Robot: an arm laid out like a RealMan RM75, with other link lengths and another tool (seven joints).
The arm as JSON. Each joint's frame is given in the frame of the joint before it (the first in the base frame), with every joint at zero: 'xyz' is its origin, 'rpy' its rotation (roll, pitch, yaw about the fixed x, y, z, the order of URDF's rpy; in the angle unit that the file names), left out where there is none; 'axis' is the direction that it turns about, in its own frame. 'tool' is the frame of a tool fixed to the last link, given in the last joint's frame.
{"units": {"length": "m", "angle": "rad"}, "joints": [
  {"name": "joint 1", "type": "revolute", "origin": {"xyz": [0.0, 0.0, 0.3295], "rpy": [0.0, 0.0, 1.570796]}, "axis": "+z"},
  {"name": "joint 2", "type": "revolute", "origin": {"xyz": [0.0, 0.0, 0.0], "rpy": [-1.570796, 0.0, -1.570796]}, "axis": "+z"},
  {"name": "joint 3", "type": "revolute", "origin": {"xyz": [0.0, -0.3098, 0.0], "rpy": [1.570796, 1.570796, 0.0]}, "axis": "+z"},
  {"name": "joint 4", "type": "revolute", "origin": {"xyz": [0.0, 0.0, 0.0], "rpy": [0.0, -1.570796, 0.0]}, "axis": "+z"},
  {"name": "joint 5", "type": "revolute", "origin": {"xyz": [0.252, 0.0, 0.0], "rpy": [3.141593, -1.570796, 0.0]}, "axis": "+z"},
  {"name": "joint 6", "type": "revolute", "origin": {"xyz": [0.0, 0.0, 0.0], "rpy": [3.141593, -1.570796, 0.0]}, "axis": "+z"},
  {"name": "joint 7", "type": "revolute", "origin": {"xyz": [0.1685, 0.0, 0.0], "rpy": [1.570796, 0.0, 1.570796]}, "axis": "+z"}
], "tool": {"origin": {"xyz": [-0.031, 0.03, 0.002], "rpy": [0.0, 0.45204, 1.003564]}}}
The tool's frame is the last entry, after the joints.
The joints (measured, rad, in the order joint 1, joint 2, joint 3, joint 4, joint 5, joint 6, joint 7), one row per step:
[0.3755, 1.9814, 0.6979, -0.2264, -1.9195, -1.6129, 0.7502]
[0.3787, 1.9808, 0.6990, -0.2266, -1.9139, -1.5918, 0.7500]
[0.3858, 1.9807, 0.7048, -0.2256, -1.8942, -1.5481, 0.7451]
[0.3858, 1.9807, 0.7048, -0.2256, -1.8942, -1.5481, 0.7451]
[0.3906, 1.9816, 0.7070, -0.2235, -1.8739, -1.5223, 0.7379]
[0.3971, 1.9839, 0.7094, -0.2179, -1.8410, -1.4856, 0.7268]
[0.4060, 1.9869, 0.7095, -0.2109, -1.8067, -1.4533, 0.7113]
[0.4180, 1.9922, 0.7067, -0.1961, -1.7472, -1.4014, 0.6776]
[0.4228, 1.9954, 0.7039, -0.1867, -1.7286, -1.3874, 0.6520]
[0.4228, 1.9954, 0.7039, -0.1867, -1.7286, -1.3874, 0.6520]
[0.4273, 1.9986, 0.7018, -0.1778, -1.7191, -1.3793, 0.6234]
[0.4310, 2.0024, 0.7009, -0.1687, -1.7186, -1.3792, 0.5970]
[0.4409, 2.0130, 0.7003, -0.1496, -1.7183, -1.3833, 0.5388]
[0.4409, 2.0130, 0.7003, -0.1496, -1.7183, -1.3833, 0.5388]
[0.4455, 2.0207, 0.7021, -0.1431, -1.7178, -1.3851, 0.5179]
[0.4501, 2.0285, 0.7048, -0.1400, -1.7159, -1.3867, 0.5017]
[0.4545, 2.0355, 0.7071, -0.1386, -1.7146, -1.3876, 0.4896]
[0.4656, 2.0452, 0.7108, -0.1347, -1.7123, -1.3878, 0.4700]
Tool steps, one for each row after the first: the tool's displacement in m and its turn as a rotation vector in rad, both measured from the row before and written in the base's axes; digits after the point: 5 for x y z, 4 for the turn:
[0.00269, 0.00284, 0.00081, 0.0005, 0.0058, -0.0183]
[0.00583, 0.00544, 0.00235, 0.0118, 0.0137, -0.0410]
[0.00000, 0.00000, 0.00000, 0.0000, 0.0000, 0.0000]
[0.00330, 0.00319, 0.00165, 0.0138, 0.0083, -0.0255]
[0.00461, 0.00427, 0.00180, 0.0216, 0.0159, -0.0359]
[0.00281, 0.00511, 0.00093, 0.0210, 0.0130, -0.0297]
[0.00486, 0.00732, 0.00017, 0.0321, 0.0189, -0.0514]
[-0.00025, 0.00347, -0.00246, 0.0069, -0.0034, -0.0157]
[0.00000, 0.00000, 0.00000, 0.0000, 0.0000, 0.0000]
[-0.00160, 0.00348, -0.00358, 0.0007, -0.0109, -0.0105]
[-0.00318, 0.00303, -0.00472, -0.0037, -0.0135, -0.0015]
[-0.00853, 0.00673, -0.01118, -0.0065, -0.0299, 0.0013]
[0.00000, 0.00000, 0.00000, 0.0000, 0.0000, 0.0000]
[-0.00376, 0.00234, -0.00575, -0.0017, -0.0068, 0.0006]
[-0.00307, 0.00171, -0.00472, 0.0006, -0.0042, -0.0006]
[-0.00262, 0.00151, -0.00400, 0.0000, -0.0027, -0.0003]
[-0.00556, 0.00444, -0.00589, 0.0001, -0.0040, 0.0032]

